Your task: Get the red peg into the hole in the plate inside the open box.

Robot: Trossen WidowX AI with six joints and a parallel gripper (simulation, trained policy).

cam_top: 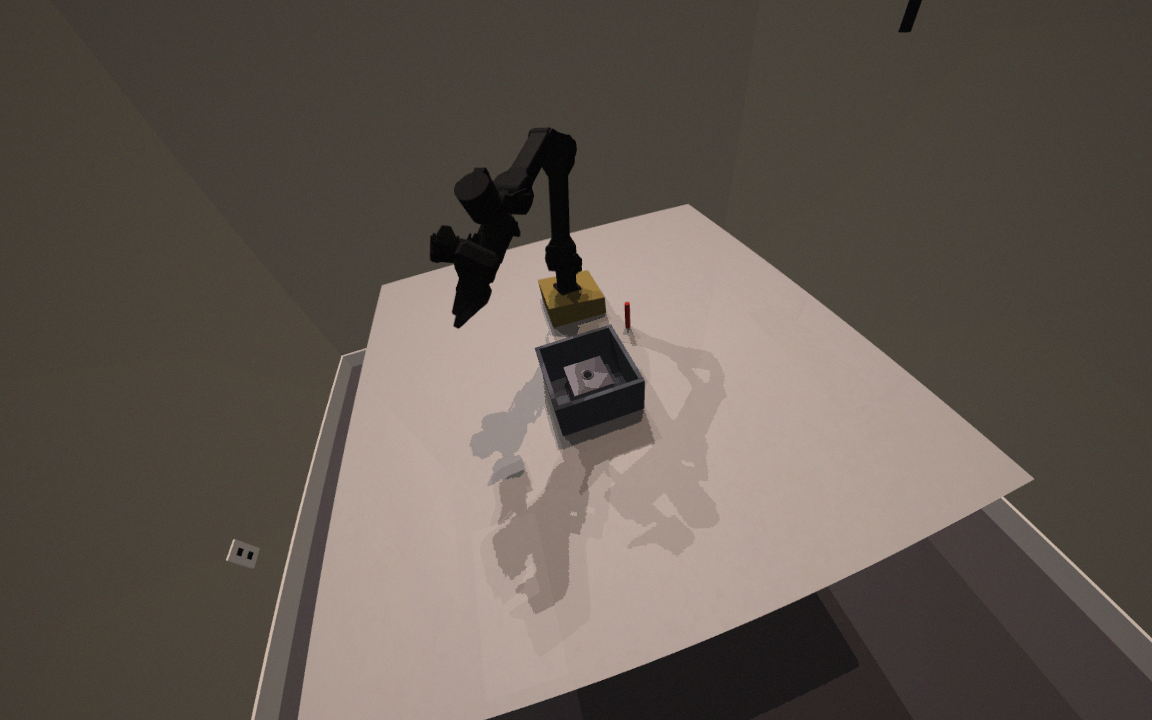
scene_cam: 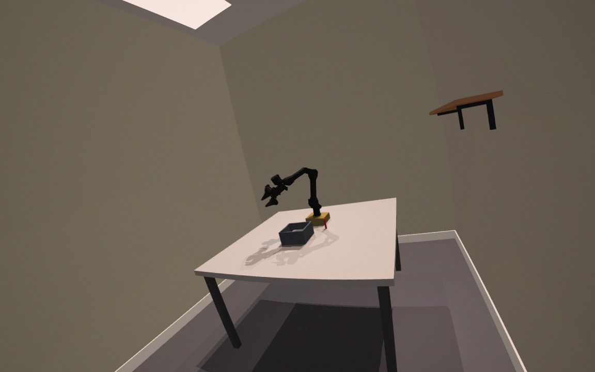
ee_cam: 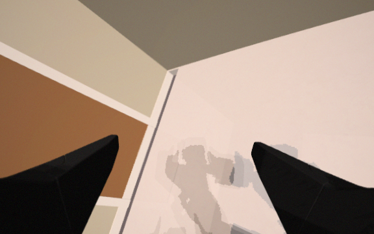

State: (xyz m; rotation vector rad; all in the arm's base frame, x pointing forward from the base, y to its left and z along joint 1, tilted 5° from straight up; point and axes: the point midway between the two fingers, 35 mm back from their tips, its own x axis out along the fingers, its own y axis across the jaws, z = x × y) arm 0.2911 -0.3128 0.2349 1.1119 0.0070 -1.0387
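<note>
Now: the red peg 40 cm to the left of my gripper tip, 27 cm below it and 12 cm behind it. Also, from my gripper tip: light grey plate (26 cm below, 21 cm to the left, 2 cm ahead); dark grey box (28 cm below, 21 cm to the left, 2 cm ahead).
</note>
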